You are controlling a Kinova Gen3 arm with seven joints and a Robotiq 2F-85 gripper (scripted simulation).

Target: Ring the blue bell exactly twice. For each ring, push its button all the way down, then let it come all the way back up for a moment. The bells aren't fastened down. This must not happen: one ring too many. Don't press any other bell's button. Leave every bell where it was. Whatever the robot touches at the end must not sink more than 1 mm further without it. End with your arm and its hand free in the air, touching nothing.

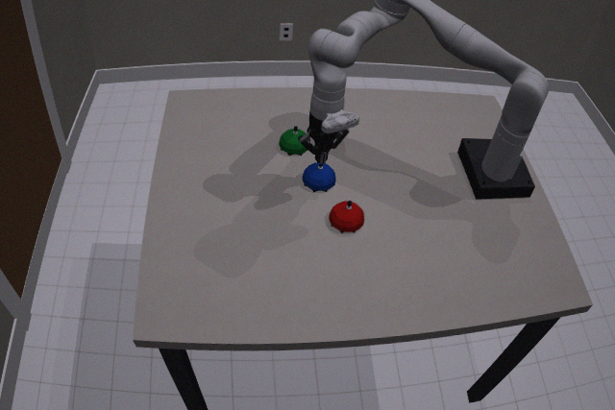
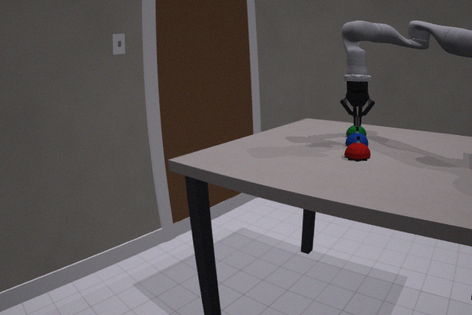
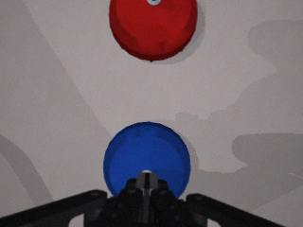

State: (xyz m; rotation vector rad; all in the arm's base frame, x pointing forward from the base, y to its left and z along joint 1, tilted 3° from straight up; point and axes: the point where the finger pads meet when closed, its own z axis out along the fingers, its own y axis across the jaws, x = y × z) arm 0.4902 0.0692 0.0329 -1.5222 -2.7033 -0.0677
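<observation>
My hand is 4 cm above the blue bell. From my hand the other things lie so: red bell (12 cm to the left, 8 cm behind, 4 cm below); green bell (12 cm to the right, 7 cm ahead, 4 cm below).
</observation>
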